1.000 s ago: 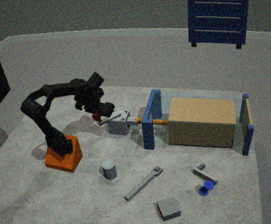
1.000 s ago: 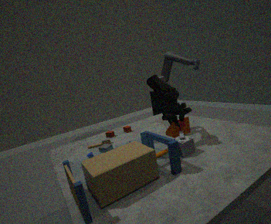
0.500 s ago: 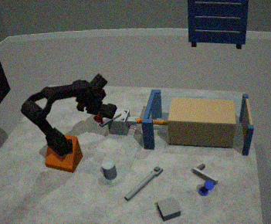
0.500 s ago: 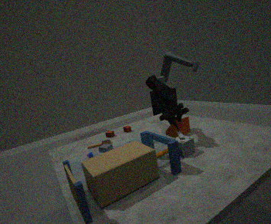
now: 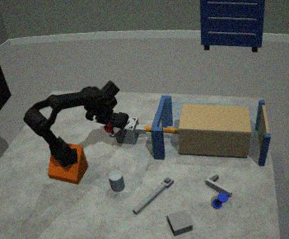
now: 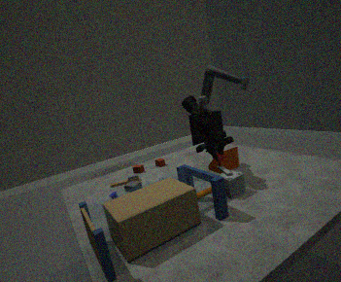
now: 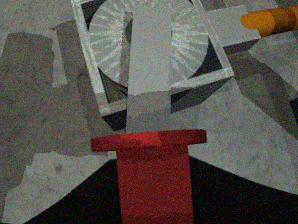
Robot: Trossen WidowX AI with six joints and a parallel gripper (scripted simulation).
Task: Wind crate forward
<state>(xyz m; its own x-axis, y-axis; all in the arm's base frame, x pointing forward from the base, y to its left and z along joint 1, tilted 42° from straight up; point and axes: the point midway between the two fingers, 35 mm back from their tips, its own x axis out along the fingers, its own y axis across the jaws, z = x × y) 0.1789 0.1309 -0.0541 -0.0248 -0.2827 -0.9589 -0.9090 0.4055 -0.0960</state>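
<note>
Now: the grey winch 10 cm below my gripper tip, 7 cm to the left of it and 2 cm ahead of it. Round my gripper tip: red handle: 2 cm to the right, 1 cm behind; then winch handle with red knob: 3 cm below, 2 cm to the left, 1 cm ahead; then grey block: 42 cm to the right, 28 cm ahead, 12 cm below.
</note>
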